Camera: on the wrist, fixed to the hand. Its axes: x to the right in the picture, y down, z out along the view.
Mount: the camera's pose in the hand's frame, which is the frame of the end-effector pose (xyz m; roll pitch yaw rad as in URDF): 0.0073 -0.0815 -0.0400 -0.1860 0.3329 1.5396
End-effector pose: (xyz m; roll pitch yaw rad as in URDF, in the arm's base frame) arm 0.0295 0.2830 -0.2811 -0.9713 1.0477 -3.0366
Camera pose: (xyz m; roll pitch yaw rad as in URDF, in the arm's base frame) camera -0.0209 0.3571 -0.2651 1.2418 0.5320 -0.2054
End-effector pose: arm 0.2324 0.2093 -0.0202 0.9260 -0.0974 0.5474
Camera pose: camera 0.2549 0.2031 -0.1082 -0.2734 -0.5929 2.1483
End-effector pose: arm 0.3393 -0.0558 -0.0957 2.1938 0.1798 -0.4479
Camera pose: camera 0.3735 0.0166 -0.1392 2.3324 -1.2143 -1.4074
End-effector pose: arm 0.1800 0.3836 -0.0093 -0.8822 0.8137 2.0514
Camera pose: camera 0.2384 0.4504 0.0112 1.0691 0.7275 -1.5748
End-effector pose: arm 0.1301 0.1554 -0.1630 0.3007 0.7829 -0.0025
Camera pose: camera 0.0911 0.0895 -0.2123 0.6067 0.0437 1.5702
